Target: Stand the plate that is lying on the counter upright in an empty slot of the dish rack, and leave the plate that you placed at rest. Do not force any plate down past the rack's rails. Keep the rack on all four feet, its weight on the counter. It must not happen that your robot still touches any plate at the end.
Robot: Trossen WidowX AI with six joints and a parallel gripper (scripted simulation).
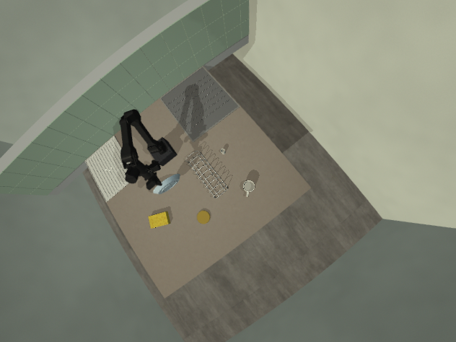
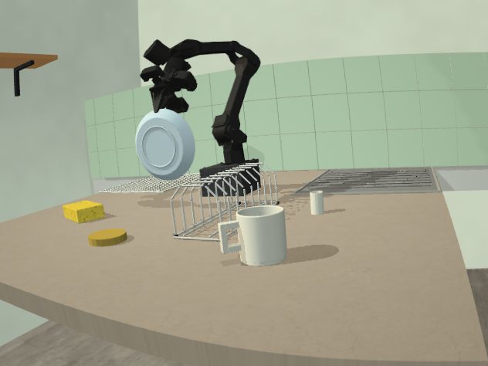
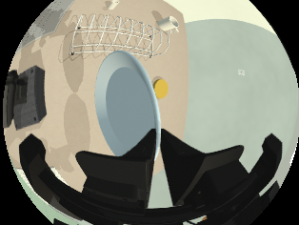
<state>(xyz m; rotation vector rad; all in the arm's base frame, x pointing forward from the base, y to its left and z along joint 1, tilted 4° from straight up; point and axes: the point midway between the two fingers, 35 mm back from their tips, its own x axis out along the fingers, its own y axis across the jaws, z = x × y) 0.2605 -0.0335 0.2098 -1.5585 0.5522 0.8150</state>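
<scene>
Right now my hand is 2 cm short of the pale blue plate, 1 cm to the right of it and 12 cm above it. Round my hand: cream mug (26 cm ahead, 45 cm to the left, 26 cm below); then yellow disc (29 cm ahead, 8 cm to the left, 28 cm below); then small white cup (5 cm behind, 41 cm to the left, 28 cm below).
</scene>
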